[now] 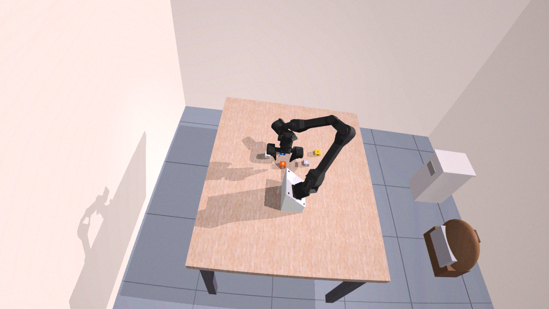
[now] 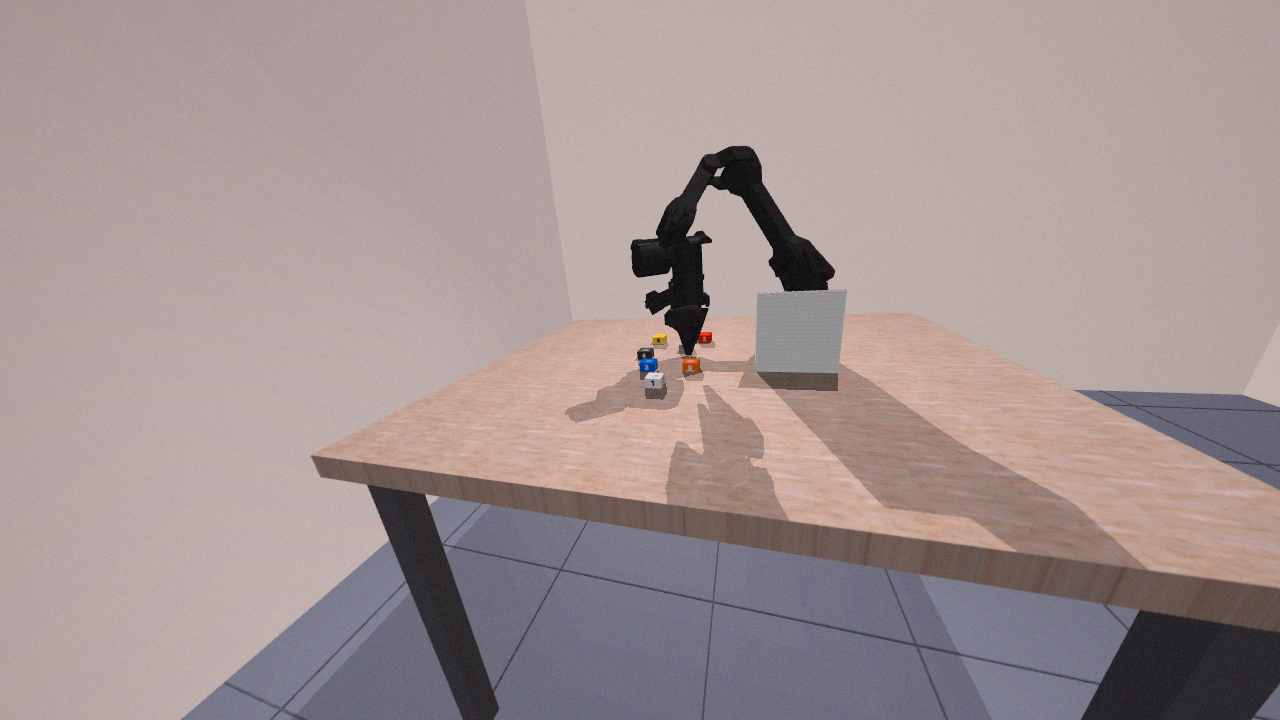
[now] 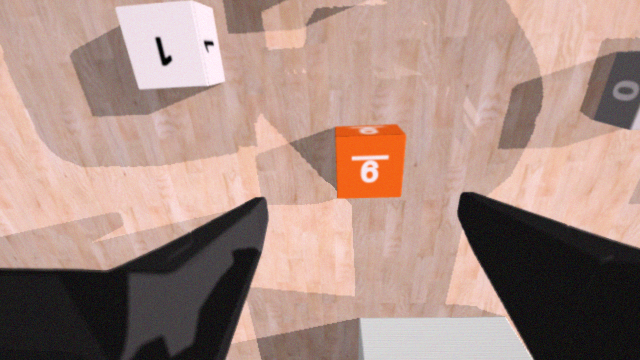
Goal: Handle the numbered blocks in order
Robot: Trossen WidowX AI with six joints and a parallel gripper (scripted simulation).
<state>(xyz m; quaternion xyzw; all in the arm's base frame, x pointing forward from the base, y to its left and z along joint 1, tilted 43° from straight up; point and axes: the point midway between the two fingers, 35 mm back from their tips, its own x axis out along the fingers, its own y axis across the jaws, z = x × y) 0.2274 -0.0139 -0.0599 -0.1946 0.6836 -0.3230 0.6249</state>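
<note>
The orange block lies 40 mm below my gripper tip and 10 mm to the right of it. The rest, counted from my gripper tip: grey block 0: 140 mm to the right, 40 mm below, 10 mm ahead; blue block 3: 90 mm ahead, 40 mm below, 20 mm to the right; white block 1: 70 mm to the left, 70 mm ahead, 40 mm below.
</note>
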